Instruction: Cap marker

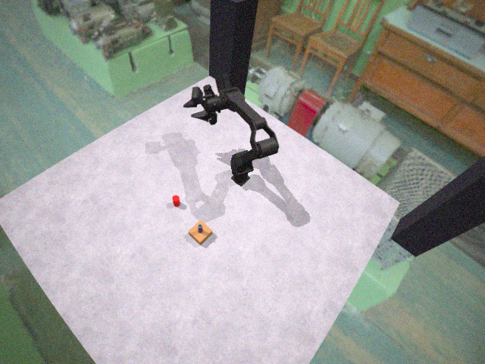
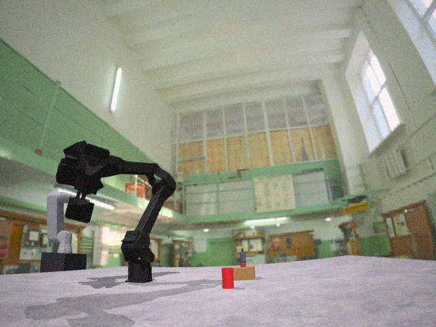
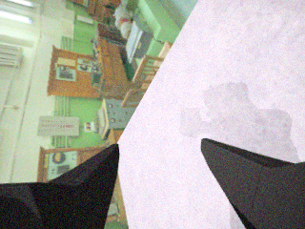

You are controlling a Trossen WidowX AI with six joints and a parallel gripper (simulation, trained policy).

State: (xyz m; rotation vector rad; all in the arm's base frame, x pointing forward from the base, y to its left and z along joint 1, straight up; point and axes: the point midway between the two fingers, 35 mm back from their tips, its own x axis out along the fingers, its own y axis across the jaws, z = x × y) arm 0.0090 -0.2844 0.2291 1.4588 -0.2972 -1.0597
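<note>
My gripper tip is now 260 mm short of the red cap, 210 mm to the right of it and 190 mm above it. Also, from my gripper tip: holder block (370 mm to the left, 290 mm ahead, 200 mm below).
</note>
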